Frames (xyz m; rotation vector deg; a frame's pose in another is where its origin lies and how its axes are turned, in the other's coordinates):
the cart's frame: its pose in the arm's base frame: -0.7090 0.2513 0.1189 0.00 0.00 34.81
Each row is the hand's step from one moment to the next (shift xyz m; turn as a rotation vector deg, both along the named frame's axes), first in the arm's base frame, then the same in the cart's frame.
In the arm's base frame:
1: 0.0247 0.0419 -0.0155 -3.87 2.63 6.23
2: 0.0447 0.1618 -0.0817 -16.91 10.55 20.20
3: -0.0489 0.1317 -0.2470 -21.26 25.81 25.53
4: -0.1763 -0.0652 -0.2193 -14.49 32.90 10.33
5: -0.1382 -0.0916 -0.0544 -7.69 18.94 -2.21
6: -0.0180 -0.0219 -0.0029 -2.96 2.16 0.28
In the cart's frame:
1: 0.0442 0.0203 -0.0155 -1.68 4.37 6.23
2: 0.1291 0.1073 -0.0817 -7.86 18.32 20.20
3: 0.0350 0.1360 -0.2470 -2.72 33.33 25.53
4: -0.1820 0.0471 -0.2193 6.88 35.28 10.33
5: -0.1658 0.0037 -0.0544 4.50 19.94 -2.21
6: -0.0273 -0.0077 -0.0029 -1.20 3.46 0.28

